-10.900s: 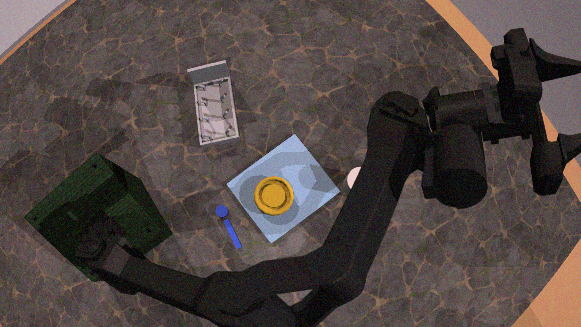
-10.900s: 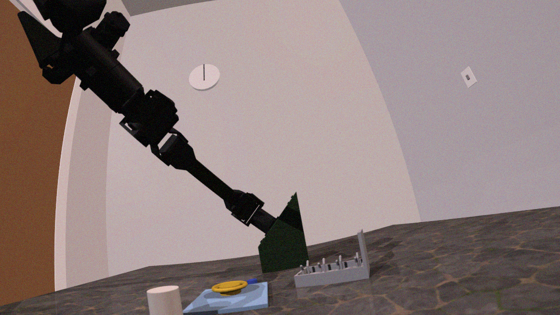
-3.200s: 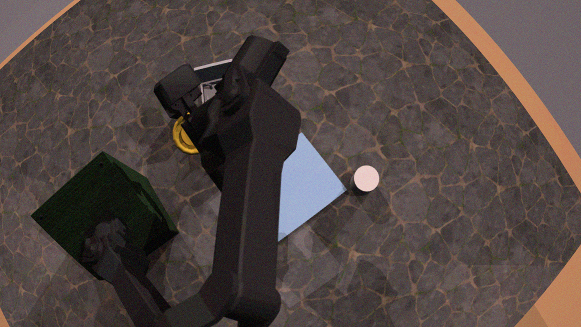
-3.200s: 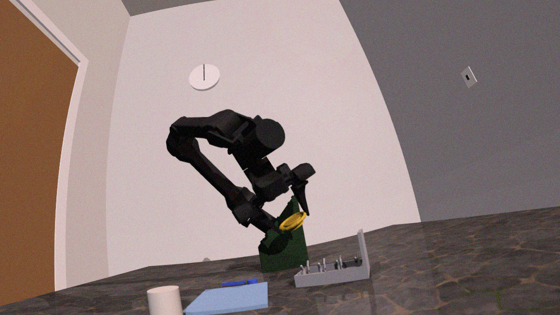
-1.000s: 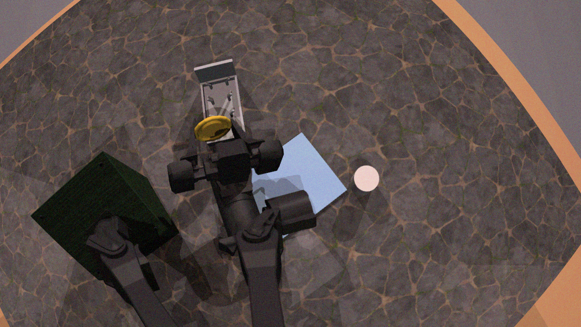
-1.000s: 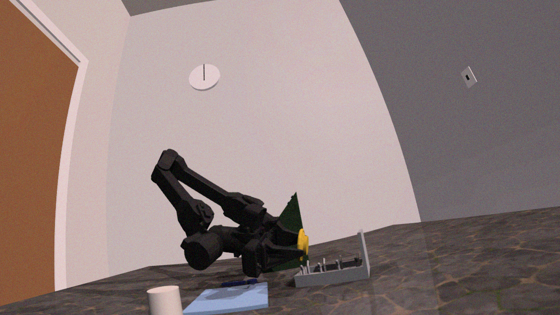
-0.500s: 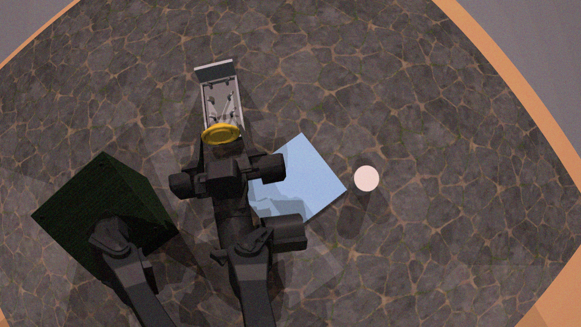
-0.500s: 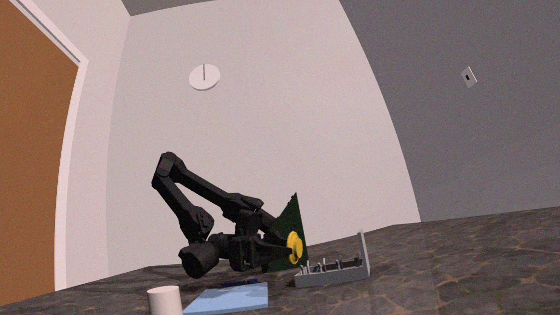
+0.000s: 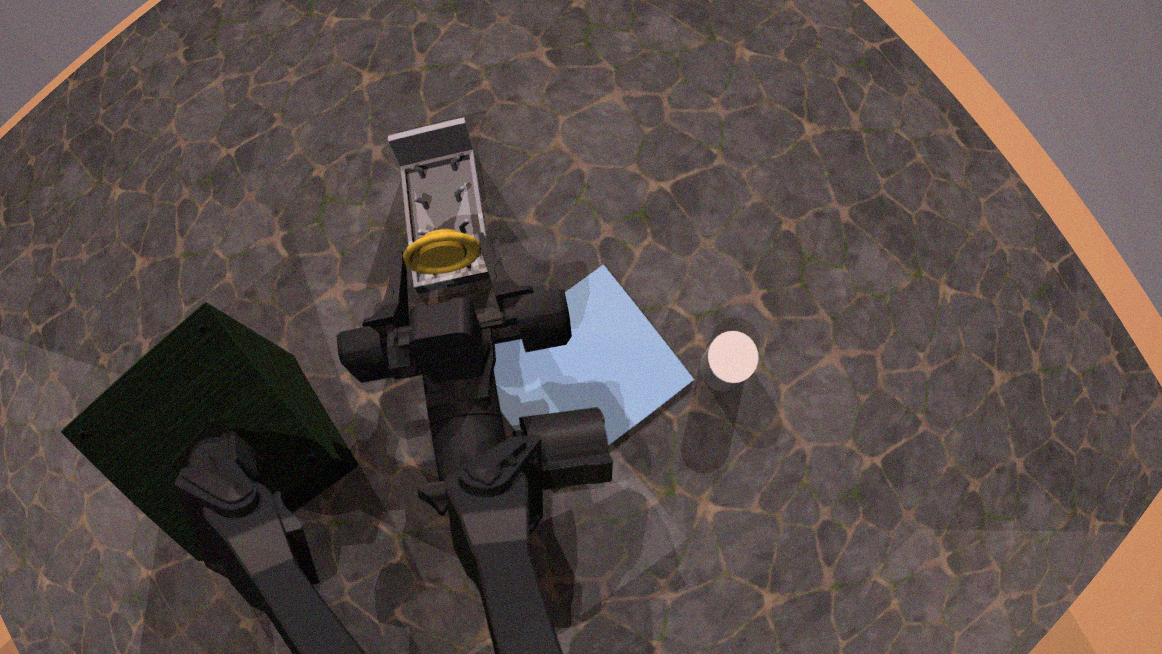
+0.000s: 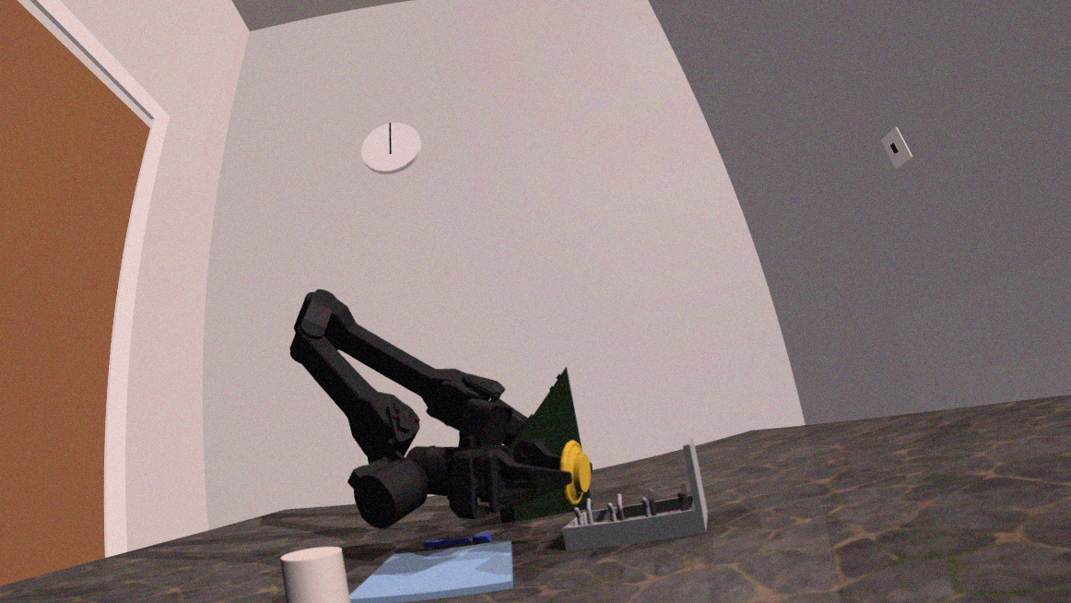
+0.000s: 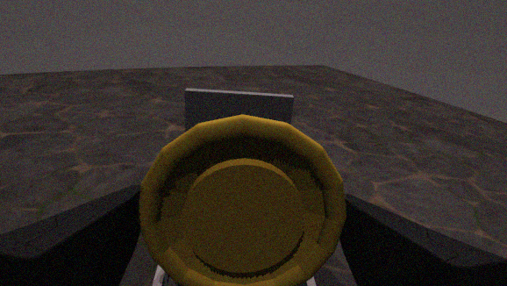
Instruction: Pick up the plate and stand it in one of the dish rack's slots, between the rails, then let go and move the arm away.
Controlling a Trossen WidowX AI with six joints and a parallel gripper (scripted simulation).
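The dish rack is 5 cm below my gripper tip, 4 cm to the left of it and 2 cm ahead of it. Round my gripper tip: yellow plate: 1 cm to the right; then light blue mat: 15 cm to the right, 7 cm below, 2 cm ahead; then blue spoon: 13 cm to the right, 9 cm behind, 7 cm below.
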